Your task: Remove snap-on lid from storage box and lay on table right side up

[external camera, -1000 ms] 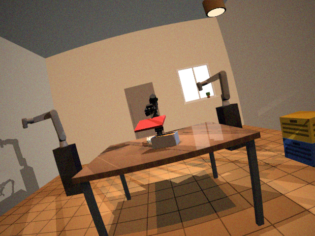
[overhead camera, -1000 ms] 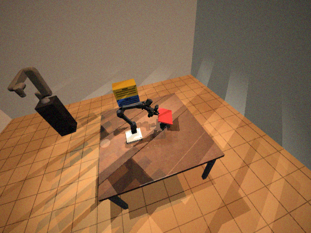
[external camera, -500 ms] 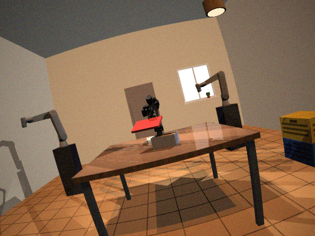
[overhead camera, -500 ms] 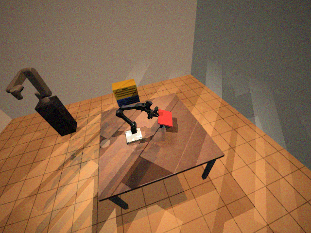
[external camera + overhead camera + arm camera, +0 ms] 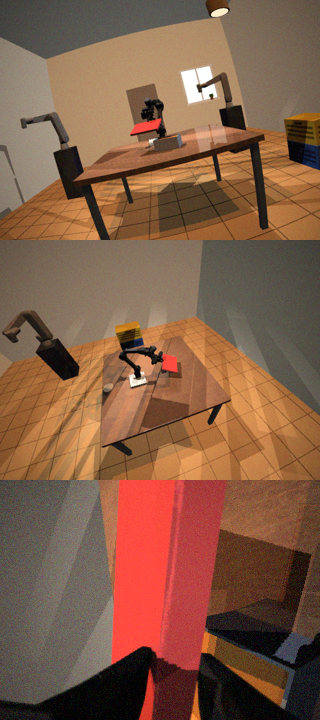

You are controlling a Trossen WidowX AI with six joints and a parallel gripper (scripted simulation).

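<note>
The red lid is 70 mm ahead of my gripper tip, 30 mm to the right of it and 30 mm below it. Round my gripper tip: grey storage box: 190 mm below, 120 mm ahead, 110 mm to the left.
</note>
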